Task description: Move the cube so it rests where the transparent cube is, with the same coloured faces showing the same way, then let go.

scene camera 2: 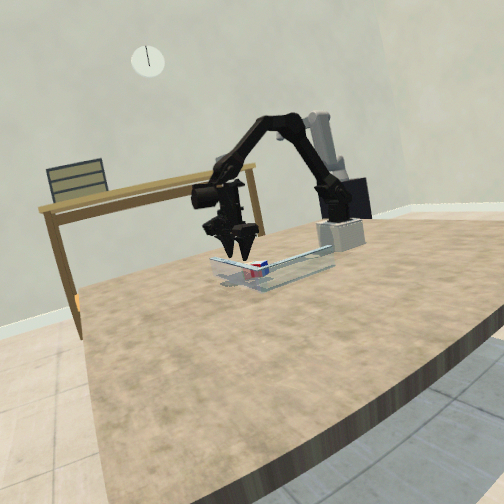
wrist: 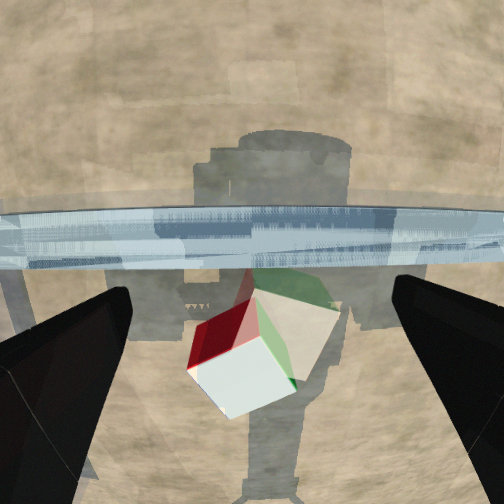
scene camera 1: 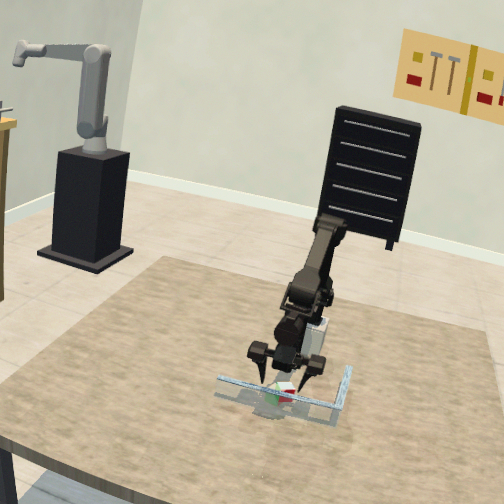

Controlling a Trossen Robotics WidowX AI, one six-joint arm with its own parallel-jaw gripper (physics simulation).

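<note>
The cube [wrist: 250,362] lies on the table with a white face up, a red face and a green edge showing. It overlaps the transparent cube [wrist: 290,318], which is turned a little relative to it. It also shows in scene camera 1 [scene camera 1: 284,391] and scene camera 2 [scene camera 2: 259,268]. My gripper [wrist: 250,400] is open, its two black fingers wide apart on either side of the cube and not touching it. In scene camera 1 the gripper [scene camera 1: 285,366] hovers just above the cube.
A translucent L-shaped glass wall [scene camera 1: 300,392] lies on the table right behind the cube [wrist: 250,235]. A black drawer cabinet [scene camera 1: 374,176] and a second arm on a black pedestal [scene camera 1: 88,190] stand beyond the table. A wooden table [scene camera 2: 140,200] stands behind.
</note>
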